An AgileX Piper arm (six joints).
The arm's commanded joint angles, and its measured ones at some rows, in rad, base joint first. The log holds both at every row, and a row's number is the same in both.
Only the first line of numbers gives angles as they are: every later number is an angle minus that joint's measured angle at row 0.
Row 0, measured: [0.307 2.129 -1.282 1.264 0.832 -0.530]
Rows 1 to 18, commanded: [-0.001 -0.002 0.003 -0.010 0.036 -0.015]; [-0.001 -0.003 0.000 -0.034 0.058 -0.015]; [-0.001 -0.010 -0.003 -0.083 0.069 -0.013]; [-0.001 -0.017 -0.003 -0.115 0.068 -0.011]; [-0.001 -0.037 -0.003 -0.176 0.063 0.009]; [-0.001 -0.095 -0.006 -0.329 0.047 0.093]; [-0.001 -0.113 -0.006 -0.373 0.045 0.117]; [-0.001 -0.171 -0.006 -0.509 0.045 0.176]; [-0.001 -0.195 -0.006 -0.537 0.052 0.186]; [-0.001 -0.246 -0.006 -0.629 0.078 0.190]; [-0.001 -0.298 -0.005 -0.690 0.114 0.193]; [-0.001 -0.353 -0.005 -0.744 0.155 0.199]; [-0.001 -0.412 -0.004 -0.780 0.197 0.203]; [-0.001 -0.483 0.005 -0.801 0.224 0.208]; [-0.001 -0.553 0.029 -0.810 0.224 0.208]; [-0.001 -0.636 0.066 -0.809 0.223 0.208]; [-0.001 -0.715 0.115 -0.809 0.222 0.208]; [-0.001 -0.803 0.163 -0.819 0.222 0.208]
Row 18, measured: [0.000 -0.706 0.105 -0.804 0.212 0.207]
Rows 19 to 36, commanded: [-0.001 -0.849 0.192 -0.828 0.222 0.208]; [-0.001 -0.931 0.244 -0.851 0.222 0.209]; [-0.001 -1.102 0.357 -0.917 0.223 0.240]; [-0.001 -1.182 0.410 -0.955 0.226 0.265]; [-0.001 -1.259 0.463 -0.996 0.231 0.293]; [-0.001 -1.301 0.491 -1.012 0.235 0.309]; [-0.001 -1.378 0.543 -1.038 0.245 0.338]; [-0.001 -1.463 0.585 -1.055 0.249 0.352]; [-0.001 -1.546 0.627 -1.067 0.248 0.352]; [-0.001 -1.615 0.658 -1.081 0.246 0.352]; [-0.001 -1.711 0.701 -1.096 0.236 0.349]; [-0.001 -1.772 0.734 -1.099 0.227 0.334]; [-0.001 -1.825 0.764 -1.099 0.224 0.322]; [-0.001 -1.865 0.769 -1.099 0.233 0.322]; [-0.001 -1.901 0.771 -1.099 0.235 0.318]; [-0.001 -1.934 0.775 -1.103 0.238 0.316]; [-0.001 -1.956 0.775 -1.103 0.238 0.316]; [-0.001 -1.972 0.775 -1.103 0.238 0.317]
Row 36, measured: [0.000 -1.946 0.771 -1.096 0.244 0.330]
